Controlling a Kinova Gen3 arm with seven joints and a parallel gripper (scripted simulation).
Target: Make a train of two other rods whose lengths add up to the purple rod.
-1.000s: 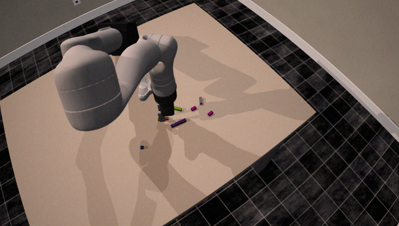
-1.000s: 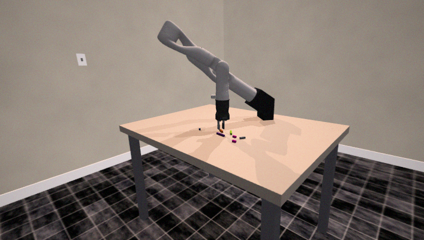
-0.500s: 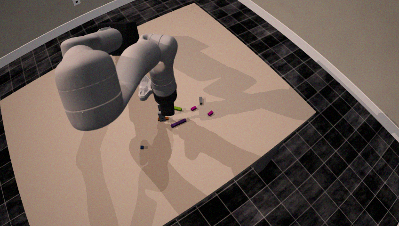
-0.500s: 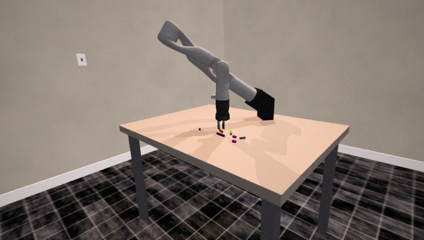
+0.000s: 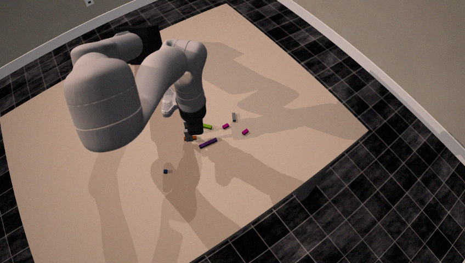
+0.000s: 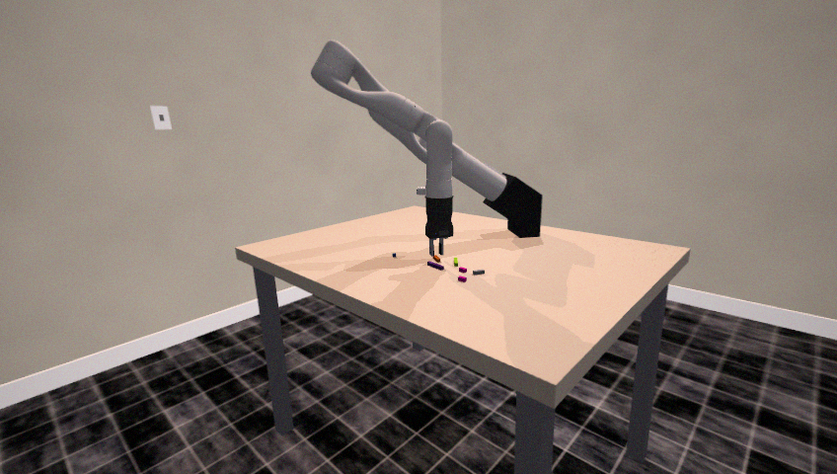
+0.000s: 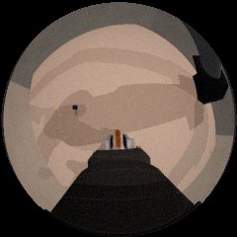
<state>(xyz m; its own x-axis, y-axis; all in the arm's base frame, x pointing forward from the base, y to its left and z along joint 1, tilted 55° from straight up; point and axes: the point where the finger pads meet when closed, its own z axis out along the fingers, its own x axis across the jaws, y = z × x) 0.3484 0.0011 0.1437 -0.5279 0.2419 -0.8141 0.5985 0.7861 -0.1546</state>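
The orange rod is 30 mm below my hand. From my hand the other things lie so: lime rod: 60 mm to the left, 30 mm below, 10 mm ahead; then purple rod: 60 mm ahead, 30 mm below, 20 mm to the left; then small blue rod: 140 mm to the right, 30 mm below, 10 mm ahead.
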